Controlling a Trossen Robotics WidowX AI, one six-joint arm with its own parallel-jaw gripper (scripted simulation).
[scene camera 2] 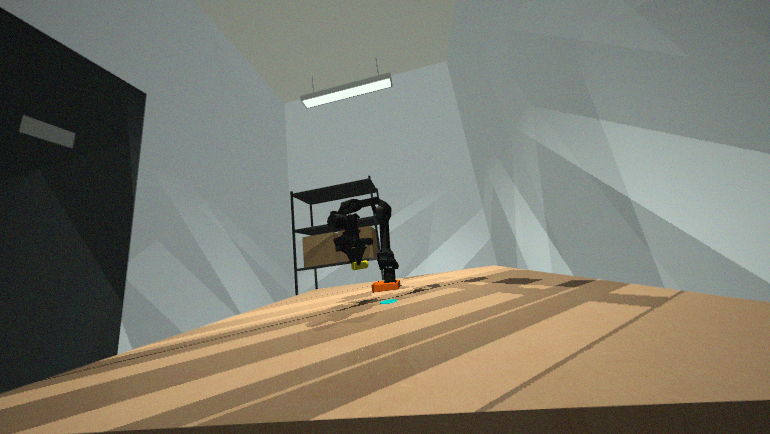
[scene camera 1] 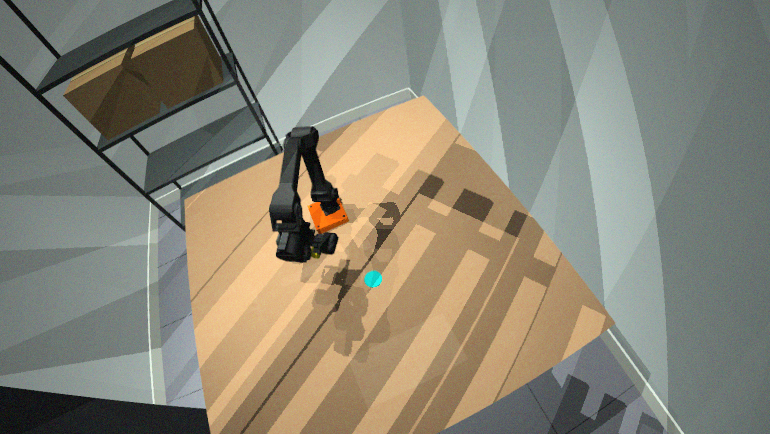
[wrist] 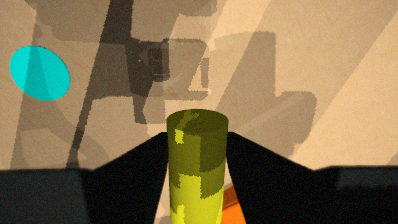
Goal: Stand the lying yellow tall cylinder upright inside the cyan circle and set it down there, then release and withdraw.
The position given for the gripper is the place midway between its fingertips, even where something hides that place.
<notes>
The gripper (scene camera 1: 315, 252) holds a yellow tall cylinder. Further things: a cyan circle (wrist: 40, 73).
The gripper is seen too in scene camera 2 (scene camera 2: 356, 265) and in the wrist view (wrist: 197, 139).
</notes>
